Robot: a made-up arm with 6 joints. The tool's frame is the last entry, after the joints. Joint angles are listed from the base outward. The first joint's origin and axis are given. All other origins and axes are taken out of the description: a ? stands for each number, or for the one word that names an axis. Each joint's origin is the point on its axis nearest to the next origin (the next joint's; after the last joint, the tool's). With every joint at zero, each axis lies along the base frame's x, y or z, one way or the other. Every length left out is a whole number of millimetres.
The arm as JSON. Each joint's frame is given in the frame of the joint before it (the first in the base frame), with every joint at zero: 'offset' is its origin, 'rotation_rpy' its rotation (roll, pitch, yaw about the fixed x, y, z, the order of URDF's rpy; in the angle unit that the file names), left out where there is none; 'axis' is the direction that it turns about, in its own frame. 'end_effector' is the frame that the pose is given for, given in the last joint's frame.
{
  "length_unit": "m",
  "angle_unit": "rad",
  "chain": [
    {
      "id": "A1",
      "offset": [
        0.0,
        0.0,
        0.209
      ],
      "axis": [
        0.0,
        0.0,
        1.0
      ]
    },
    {
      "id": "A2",
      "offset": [
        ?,
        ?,
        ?
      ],
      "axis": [
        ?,
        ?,
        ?
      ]
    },
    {
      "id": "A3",
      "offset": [
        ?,
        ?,
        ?
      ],
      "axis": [
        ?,
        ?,
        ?
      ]
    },
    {
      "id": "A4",
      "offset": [
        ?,
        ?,
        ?
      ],
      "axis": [
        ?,
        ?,
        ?
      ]
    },
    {
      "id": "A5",
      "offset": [
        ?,
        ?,
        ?
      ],
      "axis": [
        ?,
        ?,
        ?
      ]
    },
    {
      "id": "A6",
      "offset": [
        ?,
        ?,
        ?
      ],
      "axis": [
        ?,
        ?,
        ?
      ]
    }
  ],
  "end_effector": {
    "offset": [
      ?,
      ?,
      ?
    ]
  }
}
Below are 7 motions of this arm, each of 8 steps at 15 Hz.
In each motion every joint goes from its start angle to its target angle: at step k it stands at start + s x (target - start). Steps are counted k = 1, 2, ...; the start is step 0. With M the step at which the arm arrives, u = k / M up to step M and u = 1 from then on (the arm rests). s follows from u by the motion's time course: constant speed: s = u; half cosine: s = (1 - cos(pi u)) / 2; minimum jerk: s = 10 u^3 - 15 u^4 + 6 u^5.
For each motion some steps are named. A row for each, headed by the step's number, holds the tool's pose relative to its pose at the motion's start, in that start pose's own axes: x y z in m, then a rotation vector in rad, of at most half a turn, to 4 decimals.
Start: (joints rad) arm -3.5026 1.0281 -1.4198 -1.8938 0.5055 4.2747
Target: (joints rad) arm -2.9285 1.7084 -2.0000 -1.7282 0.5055 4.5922
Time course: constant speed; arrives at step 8
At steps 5, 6, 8:
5: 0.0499 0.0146 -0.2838 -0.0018 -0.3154 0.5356
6: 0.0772 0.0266 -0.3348 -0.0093 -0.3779 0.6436
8: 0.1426 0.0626 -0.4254 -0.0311 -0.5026 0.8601

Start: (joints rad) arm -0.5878 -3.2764 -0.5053 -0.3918 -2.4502 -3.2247
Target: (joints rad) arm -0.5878 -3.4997 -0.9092 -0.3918 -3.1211 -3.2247
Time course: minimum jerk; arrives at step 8
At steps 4, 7, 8:
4: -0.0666 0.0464 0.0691 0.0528 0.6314 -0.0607
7: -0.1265 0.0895 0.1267 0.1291 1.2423 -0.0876
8: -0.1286 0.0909 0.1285 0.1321 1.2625 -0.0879

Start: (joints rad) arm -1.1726 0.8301 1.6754 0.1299 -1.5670 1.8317
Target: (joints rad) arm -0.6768 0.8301 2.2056 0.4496 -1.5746 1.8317
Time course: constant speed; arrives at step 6
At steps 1, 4, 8:
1: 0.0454 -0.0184 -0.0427 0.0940 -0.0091 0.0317
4: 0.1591 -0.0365 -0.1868 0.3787 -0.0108 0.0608
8: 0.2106 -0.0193 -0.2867 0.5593 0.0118 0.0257

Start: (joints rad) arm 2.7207 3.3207 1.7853 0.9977 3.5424 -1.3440
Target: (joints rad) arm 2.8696 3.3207 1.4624 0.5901 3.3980 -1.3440
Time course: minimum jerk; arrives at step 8
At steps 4, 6, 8:
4: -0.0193 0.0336 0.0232 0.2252 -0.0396 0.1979
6: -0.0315 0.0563 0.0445 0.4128 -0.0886 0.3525
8: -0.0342 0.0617 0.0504 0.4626 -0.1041 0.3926

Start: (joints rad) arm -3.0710 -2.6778 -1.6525 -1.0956 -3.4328 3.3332
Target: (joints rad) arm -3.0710 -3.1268 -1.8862 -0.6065 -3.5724 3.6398
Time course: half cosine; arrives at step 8
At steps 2, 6, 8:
2: 0.0070 0.0168 -0.0414 0.1169 0.0455 0.0024
6: 0.0199 0.1307 -0.2211 0.6922 0.2802 0.0239
8: 0.0180 0.1604 -0.2529 0.8128 0.3311 0.0286

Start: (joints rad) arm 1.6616 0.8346 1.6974 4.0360 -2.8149 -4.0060
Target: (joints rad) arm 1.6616 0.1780 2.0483 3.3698 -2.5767 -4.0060
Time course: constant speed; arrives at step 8
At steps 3, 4, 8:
3: 0.0338 0.0131 0.1336 0.2376 0.0145 0.2037
4: 0.0472 0.0098 0.1768 0.3199 0.0166 0.2699
8: 0.1092 -0.0375 0.3347 0.6588 0.0134 0.5289

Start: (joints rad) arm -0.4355 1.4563 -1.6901 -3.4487 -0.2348 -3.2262
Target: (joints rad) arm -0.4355 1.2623 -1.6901 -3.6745 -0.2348 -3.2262
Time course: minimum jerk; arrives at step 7
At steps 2, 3, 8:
2: -0.0141 -0.0055 0.0143 0.0185 -0.0251 -0.0297
3: -0.0367 -0.0144 0.0355 0.0486 -0.0632 -0.0751
8: -0.1050 -0.0415 0.0893 0.1440 -0.1659 -0.2005

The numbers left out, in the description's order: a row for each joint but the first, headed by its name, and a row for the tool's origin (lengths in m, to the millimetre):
A2: xyz 0.0 0.04 0.0, axis 0.0 1.0 0.0
A3: xyz 0.0 0.0 0.601, axis 0.0 1.0 0.0
A4: xyz 0.0 0.0 0.356, axis 0.0 0.0 1.0
A5: xyz 0.0 0.0 0.0, axis 0.0 1.0 0.0
A6: xyz 0.0 0.0 0.114, axis 0.0 0.0 1.0
tool: xyz 0.0 0.0 0.0

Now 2 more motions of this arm.
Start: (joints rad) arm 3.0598 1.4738 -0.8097 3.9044 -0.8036 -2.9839
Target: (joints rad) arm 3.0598 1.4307 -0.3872 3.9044 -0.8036 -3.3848
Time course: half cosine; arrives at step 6
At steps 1, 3, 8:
1: 0.0041 -0.0075 0.0048 0.0147 0.0164 -0.0142
3: 0.0348 -0.0559 0.0307 0.0987 0.1317 -0.1056
8: 0.0782 -0.1095 0.0482 0.1701 0.2819 -0.2086

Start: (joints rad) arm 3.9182 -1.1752 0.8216 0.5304 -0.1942 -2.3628
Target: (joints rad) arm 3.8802 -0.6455 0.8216 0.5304 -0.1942 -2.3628
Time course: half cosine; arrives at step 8
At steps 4, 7, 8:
4: -0.0829 0.2445 0.0457 -0.2505 -0.0768 -0.0434
7: -0.1469 0.4773 0.0277 -0.4827 -0.1436 -0.0852
8: -0.1515 0.4964 0.0236 -0.5019 -0.1490 -0.0887

